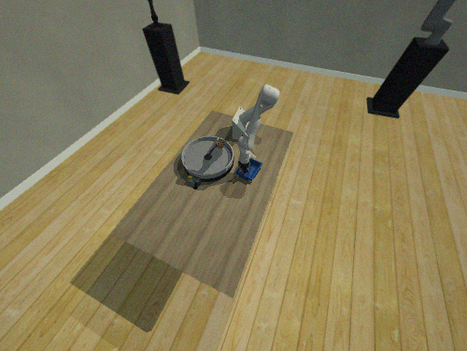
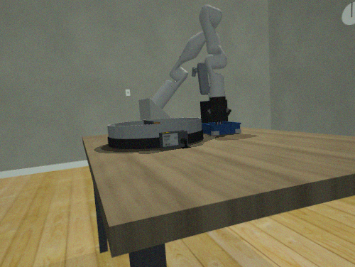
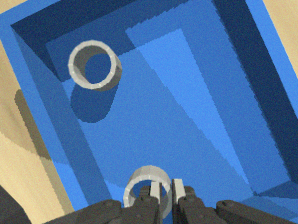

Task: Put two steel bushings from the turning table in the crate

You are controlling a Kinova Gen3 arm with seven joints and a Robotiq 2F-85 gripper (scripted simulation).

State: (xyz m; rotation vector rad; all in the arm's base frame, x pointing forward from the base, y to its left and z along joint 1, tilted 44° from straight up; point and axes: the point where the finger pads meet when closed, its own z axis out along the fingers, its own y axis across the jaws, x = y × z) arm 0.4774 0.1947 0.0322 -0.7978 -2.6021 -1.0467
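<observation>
Now: the blue crate 5 cm behind my hand, 3 cm to the left of it and 2 cm below it. From my hand the other things lie so: grey turning table (32 cm to the right, 2 cm behind, 1 cm above).
</observation>
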